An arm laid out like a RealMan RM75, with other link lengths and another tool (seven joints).
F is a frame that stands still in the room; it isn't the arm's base.
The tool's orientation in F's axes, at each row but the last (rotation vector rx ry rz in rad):
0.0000, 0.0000, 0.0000
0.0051, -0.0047, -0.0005
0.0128, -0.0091, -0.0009
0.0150, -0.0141, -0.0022
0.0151, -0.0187, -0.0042
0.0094, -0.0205, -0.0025
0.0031, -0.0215, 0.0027
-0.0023, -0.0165, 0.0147
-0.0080, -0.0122, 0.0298
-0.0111, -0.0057, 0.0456
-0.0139, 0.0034, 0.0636
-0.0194, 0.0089, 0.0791
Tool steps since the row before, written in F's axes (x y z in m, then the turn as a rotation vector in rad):
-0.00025, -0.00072, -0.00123, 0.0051, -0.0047, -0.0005
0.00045, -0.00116, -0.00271, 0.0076, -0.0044, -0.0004
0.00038, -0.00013, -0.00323, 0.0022, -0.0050, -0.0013
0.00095, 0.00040, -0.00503, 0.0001, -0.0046, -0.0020
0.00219, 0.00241, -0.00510, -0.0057, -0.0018, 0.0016
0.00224, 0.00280, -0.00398, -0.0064, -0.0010, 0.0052
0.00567, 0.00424, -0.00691, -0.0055, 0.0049, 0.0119
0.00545, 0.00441, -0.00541, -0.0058, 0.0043, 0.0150
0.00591, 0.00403, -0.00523, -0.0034, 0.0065, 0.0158
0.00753, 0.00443, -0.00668, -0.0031, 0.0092, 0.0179
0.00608, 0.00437, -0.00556, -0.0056, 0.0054, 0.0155
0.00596, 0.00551, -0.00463, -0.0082, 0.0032, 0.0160
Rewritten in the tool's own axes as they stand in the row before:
-0.00025, -0.00072, -0.00123, 0.0051, -0.0047, -0.0005
0.00044, -0.00117, -0.00271, 0.0076, -0.0044, -0.0004
0.00035, -0.00017, -0.00323, 0.0022, -0.0050, -0.0013
0.00088, 0.00033, -0.00505, 0.0001, -0.0046, -0.0019
0.00208, 0.00234, -0.00518, -0.0057, -0.0018, 0.0017
0.00215, 0.00277, -0.00405, -0.0063, -0.0010, 0.0053
0.00553, 0.00420, -0.00704, -0.0052, 0.0050, 0.0120
0.00542, 0.00434, -0.00549, -0.0055, 0.0043, 0.0151
0.00596, 0.00390, -0.00527, -0.0030, 0.0065, 0.0159
0.00769, 0.00416, -0.00668, -0.0026, 0.0091, 0.0180
0.00637, 0.00405, -0.00548, -0.0053, 0.0055, 0.0156
0.00642, 0.00511, -0.00447, -0.0081, 0.0035, 0.0160

